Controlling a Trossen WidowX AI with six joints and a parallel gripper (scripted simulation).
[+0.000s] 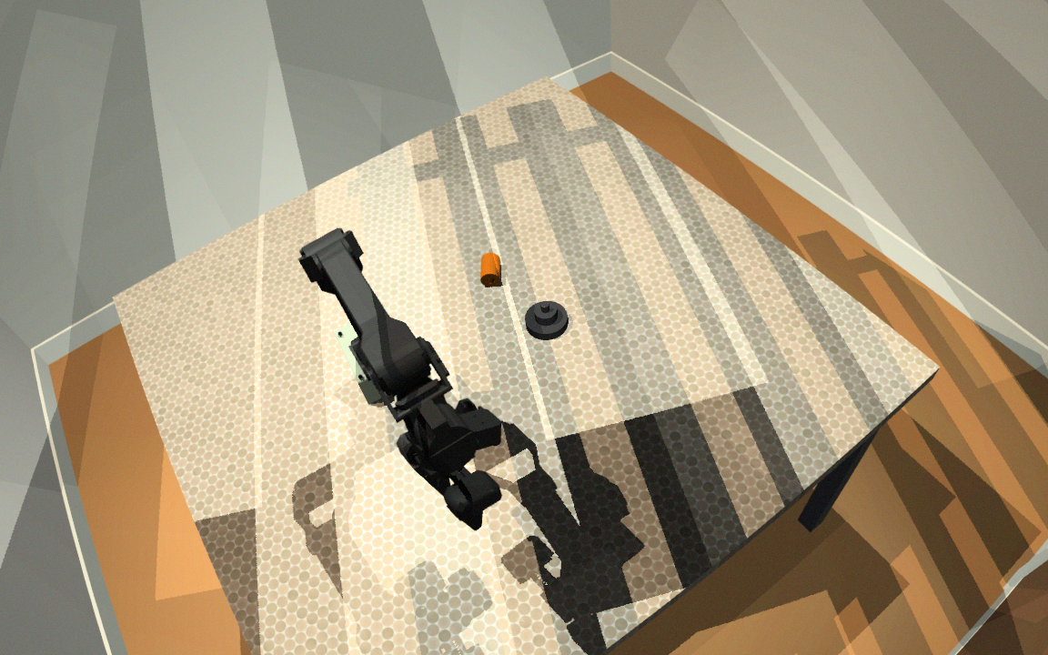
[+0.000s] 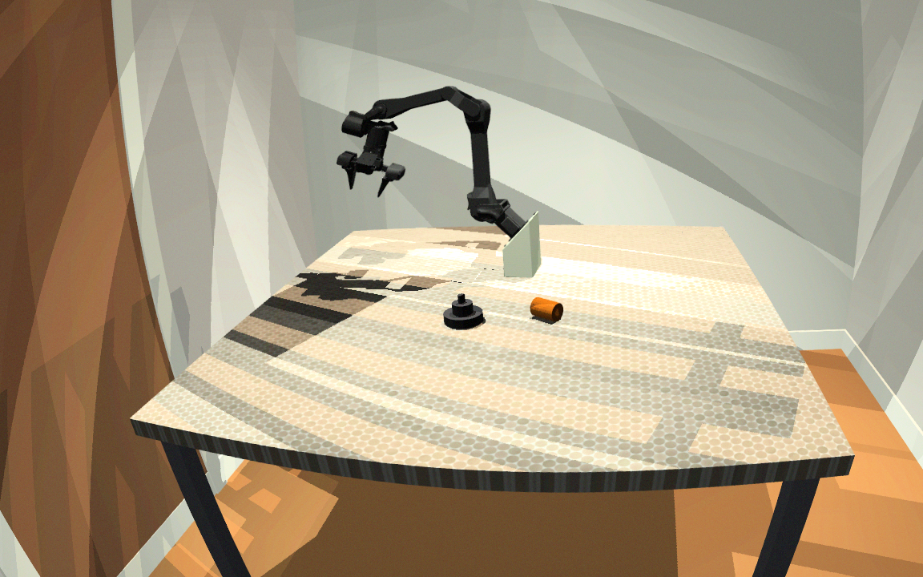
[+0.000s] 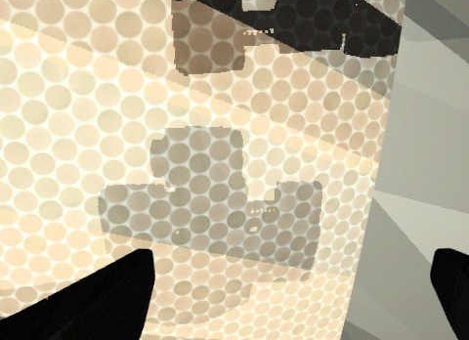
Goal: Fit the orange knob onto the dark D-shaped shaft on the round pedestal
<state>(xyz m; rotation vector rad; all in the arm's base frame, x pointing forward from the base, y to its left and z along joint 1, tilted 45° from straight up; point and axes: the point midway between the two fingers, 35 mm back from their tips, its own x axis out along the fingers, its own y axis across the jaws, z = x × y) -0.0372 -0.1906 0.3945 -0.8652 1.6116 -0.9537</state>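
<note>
Right now the orange knob is 360 mm ahead of my gripper tip, 520 mm to the left of it and 200 mm below it. From my gripper tip the other things lie so: dark round pedestal (380 mm ahead, 340 mm to the left, 190 mm below).
</note>
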